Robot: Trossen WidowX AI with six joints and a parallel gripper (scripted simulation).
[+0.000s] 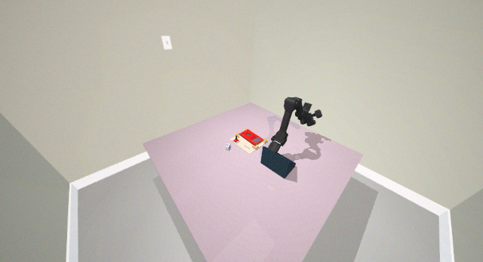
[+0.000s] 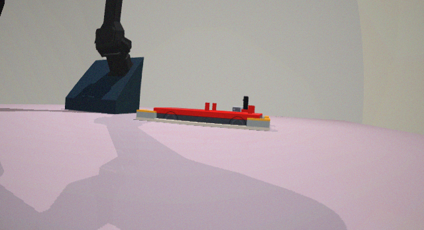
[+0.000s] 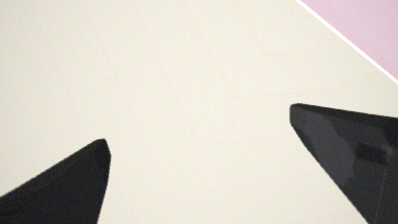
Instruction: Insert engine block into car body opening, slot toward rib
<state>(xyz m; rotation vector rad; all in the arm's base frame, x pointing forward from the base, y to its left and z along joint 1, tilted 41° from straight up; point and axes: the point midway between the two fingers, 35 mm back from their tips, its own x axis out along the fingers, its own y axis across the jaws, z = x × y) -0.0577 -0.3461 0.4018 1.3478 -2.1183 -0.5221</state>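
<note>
My gripper tip is 410 mm short of the engine block, 670 mm to the right of it and 160 mm above it. Round my gripper tip: beige plate 360 mm ahead, 470 mm to the left, 170 mm below; then black peg 420 mm ahead, 560 mm to the left, 150 mm below.
</note>
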